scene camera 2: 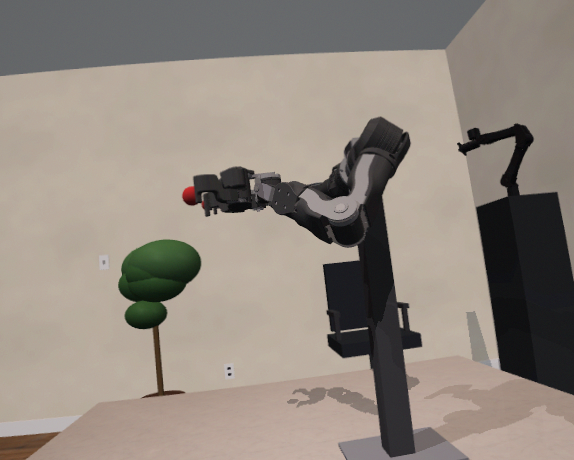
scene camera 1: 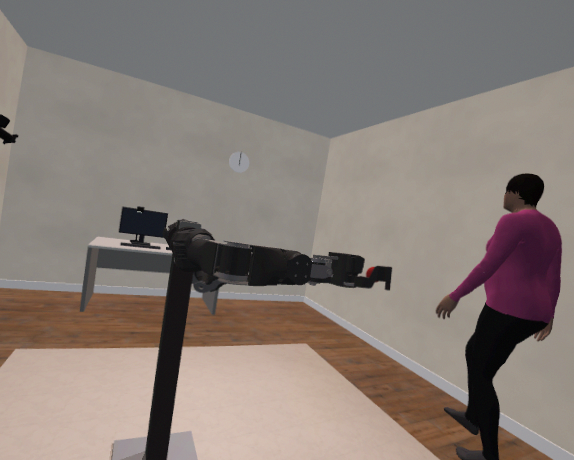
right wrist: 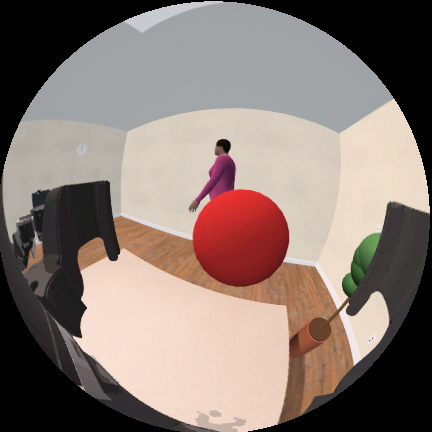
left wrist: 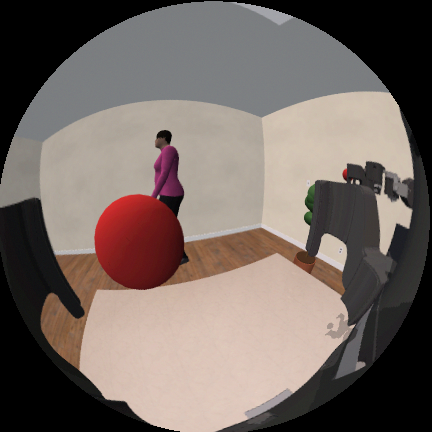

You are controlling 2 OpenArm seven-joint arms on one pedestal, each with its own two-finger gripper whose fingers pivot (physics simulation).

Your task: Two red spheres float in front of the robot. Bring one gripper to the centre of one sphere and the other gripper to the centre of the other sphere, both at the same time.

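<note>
My left gripper point(left wrist: 196, 282) is open and empty. In the left wrist view a large red sphere point(left wrist: 139, 241) appears between its fingers, left of and above the midpoint of the fingertips. My right gripper point(right wrist: 233, 285) is open and empty. In the right wrist view the other red sphere point(right wrist: 241, 237) appears near the middle between its fingers, a little above the fingertip line. In scene view 1 a red sphere point(scene camera 1: 370, 272) is partly hidden behind a finger. In scene view 2 a sphere point(scene camera 2: 190, 195) sticks out past the fingers, and a sliver of red shows lower right of it.
A person in a pink top point(scene camera 1: 522, 265) point(left wrist: 169, 172) point(right wrist: 222, 175) stands beyond the grippers. A potted tree point(scene camera 2: 162, 270) point(right wrist: 367, 260) is on the right-arm side. A desk point(scene camera 1: 107, 243) with a monitor point(scene camera 1: 143, 221) and a chair point(scene camera 2: 345, 295) stand farther off.
</note>
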